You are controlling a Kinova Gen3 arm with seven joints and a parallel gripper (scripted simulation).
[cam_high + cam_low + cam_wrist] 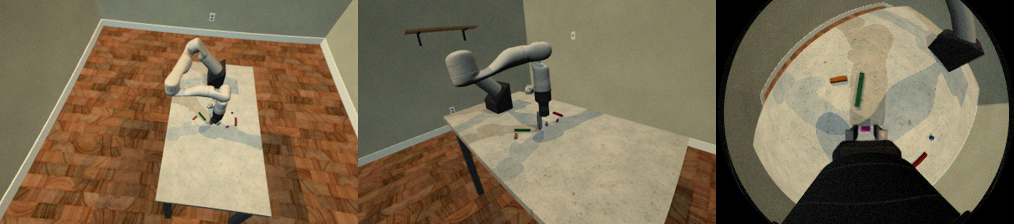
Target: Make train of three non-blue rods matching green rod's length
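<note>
My hand is 50 mm to the right of the grey rod and 30 mm above it. The rest, counted from my hand: red rod (170 mm to the left, 40 mm behind, 30 mm below); green rod (80 mm to the right, 50 mm behind, 30 mm below); orange rod (130 mm to the right, 30 mm below, 30 mm behind).
</note>
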